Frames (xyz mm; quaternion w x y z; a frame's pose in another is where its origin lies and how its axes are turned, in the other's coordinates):
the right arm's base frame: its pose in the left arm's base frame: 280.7 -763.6 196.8 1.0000 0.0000 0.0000 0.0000
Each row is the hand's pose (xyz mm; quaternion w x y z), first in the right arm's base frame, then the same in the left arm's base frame.
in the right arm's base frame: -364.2 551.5 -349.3 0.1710 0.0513 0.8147 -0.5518
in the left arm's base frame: -83.5 -212.1 -152.5 0.1710 0.0513 0.8147 -0.5518
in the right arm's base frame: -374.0 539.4 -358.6 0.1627 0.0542 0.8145 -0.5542
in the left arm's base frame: -93.3 -224.2 -161.8 0.1627 0.0542 0.8145 -0.5542
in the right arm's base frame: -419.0 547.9 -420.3 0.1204 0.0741 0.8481 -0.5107
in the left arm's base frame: -138.3 -215.7 -223.5 0.1204 0.0741 0.8481 -0.5107
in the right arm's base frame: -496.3 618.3 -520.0 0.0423 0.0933 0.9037 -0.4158
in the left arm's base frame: -215.6 -145.3 -323.2 0.0423 0.0933 0.9037 -0.4158
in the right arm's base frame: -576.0 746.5 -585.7 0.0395 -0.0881 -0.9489 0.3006
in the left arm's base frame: -295.3 -17.1 -388.9 0.0395 -0.0881 -0.9489 0.3006
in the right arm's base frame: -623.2 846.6 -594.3 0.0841 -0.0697 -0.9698 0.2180
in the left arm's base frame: -342.5 83.0 -397.5 0.0841 -0.0697 -0.9698 0.2180
